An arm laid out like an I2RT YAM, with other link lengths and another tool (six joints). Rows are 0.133 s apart.
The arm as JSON. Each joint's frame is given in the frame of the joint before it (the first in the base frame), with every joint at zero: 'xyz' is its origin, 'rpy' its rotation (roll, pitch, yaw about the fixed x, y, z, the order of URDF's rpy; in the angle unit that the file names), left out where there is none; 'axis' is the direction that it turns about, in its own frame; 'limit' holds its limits. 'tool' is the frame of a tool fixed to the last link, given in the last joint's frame.
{
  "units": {
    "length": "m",
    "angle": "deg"
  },
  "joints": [
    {
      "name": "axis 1",
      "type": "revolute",
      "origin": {
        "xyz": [
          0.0,
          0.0,
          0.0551
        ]
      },
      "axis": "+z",
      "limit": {
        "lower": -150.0,
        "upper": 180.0
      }
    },
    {
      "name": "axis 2",
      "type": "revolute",
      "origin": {
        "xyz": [
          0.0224,
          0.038,
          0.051
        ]
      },
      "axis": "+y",
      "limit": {
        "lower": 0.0,
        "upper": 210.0
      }
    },
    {
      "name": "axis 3",
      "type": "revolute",
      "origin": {
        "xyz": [
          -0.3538,
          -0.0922,
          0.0
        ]
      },
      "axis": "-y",
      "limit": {
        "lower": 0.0,
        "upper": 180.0
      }
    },
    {
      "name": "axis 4",
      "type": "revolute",
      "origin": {
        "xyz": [
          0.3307,
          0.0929,
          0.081
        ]
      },
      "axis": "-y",
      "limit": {
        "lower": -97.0,
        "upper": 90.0
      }
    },
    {
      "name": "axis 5",
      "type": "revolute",
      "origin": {
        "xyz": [
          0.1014,
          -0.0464,
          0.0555
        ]
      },
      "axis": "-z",
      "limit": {
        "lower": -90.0,
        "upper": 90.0
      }
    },
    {
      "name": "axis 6",
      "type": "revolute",
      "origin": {
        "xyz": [
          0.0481,
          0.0,
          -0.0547
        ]
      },
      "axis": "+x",
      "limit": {
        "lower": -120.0,
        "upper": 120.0
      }
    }
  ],
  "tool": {
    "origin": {
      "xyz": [
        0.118,
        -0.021,
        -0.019
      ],
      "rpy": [
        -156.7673,
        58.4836,
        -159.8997
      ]
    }
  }
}
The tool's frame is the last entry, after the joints.
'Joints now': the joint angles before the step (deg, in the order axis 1, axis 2, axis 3, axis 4, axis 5, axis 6). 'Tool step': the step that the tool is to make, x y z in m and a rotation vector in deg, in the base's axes. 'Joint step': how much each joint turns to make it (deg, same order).
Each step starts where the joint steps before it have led.
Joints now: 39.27, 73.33, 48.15, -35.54, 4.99, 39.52
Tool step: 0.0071, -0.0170, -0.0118, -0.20, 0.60, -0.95
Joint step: -3.29, 0.12, -1.77, 1.44, -1.32, -1.95
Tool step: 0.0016, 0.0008, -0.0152, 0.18, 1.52, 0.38
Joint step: -0.66, 1.82, -0.96, 1.67, -1.40, -0.43
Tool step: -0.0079, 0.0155, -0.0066, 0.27, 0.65, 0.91
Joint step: 2.71, 1.05, -0.25, 0.86, 0.30, 1.88
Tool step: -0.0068, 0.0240, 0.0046, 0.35, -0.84, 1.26
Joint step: 4.08, 0.87, 1.21, 0.39, 1.55, 2.37
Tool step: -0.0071, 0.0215, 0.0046, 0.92, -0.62, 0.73
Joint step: 3.41, 0.68, 1.03, 0.54, 1.07, 2.48
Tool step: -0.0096, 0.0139, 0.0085, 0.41, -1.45, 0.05
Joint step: 3.29, -0.65, 0.57, -0.20, 2.28, 2.45
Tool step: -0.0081, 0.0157, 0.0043, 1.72, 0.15, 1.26
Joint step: 2.06, 0.07, 0.50, 0.63, -0.65, 1.32
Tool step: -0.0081, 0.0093, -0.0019, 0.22, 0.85, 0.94
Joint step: 1.56, 0.64, 0.35, -0.17, -0.37, 0.95
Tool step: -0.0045, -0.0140, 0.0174, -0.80, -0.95, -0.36
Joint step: -0.22, -3.12, 0.61, -3.72, 1.14, -0.51
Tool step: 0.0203, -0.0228, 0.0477, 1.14, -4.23, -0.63
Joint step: -4.22, -4.37, 3.56, -3.74, 0.18, -4.42
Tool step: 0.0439, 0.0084, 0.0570, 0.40, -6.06, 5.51
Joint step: -4.15, 2.57, 8.98, -0.74, -2.66, -10.20
